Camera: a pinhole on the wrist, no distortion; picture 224 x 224 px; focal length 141.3 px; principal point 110.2 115.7 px. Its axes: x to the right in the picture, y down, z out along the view. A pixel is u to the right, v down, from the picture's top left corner.
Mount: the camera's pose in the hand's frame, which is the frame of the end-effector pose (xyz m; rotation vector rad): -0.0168 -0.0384 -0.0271 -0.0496 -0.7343 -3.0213
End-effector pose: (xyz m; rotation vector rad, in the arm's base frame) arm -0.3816 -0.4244 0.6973 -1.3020 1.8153 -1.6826
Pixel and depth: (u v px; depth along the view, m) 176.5 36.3 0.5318
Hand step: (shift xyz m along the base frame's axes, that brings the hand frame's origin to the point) 0.2022 -0.0388 -0.5877
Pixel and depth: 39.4 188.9 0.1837
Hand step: 0.1051 -0.1669 0.0183
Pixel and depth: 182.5 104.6 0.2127
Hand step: 0.1565 -0.0082 -0.1426
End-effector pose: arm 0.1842 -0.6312 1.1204 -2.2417 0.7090 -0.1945
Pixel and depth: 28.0 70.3 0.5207
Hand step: 0.2099 -0.1393 -0.5186
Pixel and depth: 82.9 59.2 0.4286
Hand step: 0.0174 -0.0408 -0.4176
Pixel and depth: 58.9 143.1 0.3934
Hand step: 0.2032 0.1021 -0.3116
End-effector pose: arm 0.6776 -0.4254 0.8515 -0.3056 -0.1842 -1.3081
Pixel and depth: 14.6 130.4 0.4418
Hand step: 0.2151 -0.1190 0.4283
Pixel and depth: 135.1 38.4 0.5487
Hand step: 0.4461 0.3173 0.2185
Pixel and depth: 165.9 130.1 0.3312
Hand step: 0.0540 0.2382 0.2204
